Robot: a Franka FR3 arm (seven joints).
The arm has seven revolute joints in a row. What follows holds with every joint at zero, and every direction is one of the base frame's. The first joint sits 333 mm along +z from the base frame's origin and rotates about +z. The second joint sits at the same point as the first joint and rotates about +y. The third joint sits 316 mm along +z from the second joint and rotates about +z. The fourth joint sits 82.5 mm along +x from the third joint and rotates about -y. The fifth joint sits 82.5 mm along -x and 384 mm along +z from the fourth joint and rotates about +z. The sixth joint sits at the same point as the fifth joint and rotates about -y. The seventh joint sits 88 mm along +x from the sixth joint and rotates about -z. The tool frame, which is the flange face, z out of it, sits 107 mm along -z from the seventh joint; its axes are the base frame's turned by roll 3.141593, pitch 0 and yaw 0 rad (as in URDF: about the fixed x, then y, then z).
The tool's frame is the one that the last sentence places.
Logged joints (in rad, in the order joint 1, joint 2, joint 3, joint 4, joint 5, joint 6, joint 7), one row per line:
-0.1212 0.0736 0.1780 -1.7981 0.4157 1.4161 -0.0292
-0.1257 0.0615 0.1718 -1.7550 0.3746 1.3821 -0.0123
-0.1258 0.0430 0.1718 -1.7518 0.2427 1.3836 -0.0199
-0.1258 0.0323 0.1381 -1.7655 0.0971 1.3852 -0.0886
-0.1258 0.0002 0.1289 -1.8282 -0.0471 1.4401 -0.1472
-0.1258 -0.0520 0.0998 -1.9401 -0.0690 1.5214 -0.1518
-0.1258 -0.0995 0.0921 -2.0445 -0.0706 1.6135 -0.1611
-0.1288 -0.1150 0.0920 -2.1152 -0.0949 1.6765 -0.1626
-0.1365 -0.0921 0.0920 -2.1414 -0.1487 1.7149 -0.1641
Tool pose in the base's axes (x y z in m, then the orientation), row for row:
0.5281 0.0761 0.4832 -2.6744 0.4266 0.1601
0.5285 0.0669 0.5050 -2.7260 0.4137 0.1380
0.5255 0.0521 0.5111 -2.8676 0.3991 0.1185
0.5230 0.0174 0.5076 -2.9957 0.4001 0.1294
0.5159 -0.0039 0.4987 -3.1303 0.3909 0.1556
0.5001 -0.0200 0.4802 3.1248 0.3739 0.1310
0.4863 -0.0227 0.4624 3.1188 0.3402 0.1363
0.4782 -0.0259 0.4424 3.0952 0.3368 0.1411
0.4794 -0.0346 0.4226 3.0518 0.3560 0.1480
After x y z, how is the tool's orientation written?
As angles about the fixed x, y, z axes (roll, pitch, yaw), in radians.
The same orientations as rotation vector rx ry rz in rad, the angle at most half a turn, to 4 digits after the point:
-2.6474 -0.0756 0.6214
-2.6967 -0.0668 0.6034
-2.8338 -0.0889 0.5953
-2.9581 -0.1477 0.6132
3.0541 0.2347 -0.6059
3.0404 0.2043 -0.5735
3.0445 0.2138 -0.5206
3.0215 0.2255 -0.5089
2.9714 0.2444 -0.5250

